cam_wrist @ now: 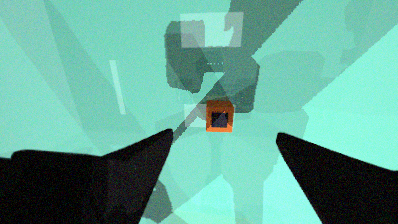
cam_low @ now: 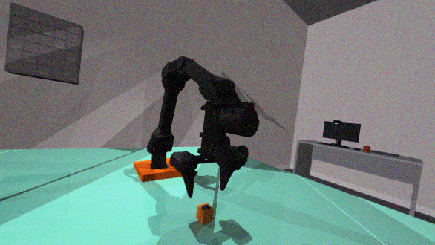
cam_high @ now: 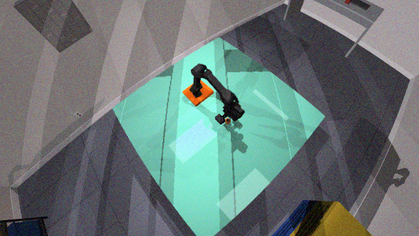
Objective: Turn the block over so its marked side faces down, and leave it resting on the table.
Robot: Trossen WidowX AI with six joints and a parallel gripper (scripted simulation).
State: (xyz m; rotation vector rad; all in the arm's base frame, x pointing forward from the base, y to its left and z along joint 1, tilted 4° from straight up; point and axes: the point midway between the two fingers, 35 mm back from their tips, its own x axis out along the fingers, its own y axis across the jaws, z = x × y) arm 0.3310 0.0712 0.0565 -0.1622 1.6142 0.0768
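My gripper tip is now 40 mm above the orange block.
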